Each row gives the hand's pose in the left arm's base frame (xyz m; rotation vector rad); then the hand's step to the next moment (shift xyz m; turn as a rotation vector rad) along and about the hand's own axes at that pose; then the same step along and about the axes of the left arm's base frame.
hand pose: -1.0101 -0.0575 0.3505 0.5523 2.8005 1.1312
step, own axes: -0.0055 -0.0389 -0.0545 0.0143 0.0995 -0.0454
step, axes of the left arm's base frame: -0.0173 -0.0637 0.0126 0.0077 0.0413 0.1020
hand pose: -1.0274 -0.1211 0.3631 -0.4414 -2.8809 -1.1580
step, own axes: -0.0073 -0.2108 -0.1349 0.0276 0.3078 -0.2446
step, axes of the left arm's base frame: -0.0613 -0.2385 -0.0455 0.0295 0.0526 0.3895
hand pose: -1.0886 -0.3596 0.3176 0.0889 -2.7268 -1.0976
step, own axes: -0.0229 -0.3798 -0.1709 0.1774 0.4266 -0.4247
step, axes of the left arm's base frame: 0.0506 -0.3875 -0.1459 -0.0774 -0.0033 0.6228
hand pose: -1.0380 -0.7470 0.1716 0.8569 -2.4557 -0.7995
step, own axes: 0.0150 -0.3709 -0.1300 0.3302 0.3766 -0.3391
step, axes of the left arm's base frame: 0.2172 -0.2985 -0.1357 -0.2134 -0.1046 0.5562
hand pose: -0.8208 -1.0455 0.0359 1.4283 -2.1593 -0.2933
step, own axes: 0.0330 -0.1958 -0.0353 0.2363 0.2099 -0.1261
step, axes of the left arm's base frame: 0.1632 -0.1078 -0.0491 -0.1685 -0.1122 0.2735
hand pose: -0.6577 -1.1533 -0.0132 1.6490 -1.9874 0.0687
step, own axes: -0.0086 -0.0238 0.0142 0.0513 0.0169 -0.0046
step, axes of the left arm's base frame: 0.0174 -0.0035 -0.0229 -0.0187 -0.0400 0.0315
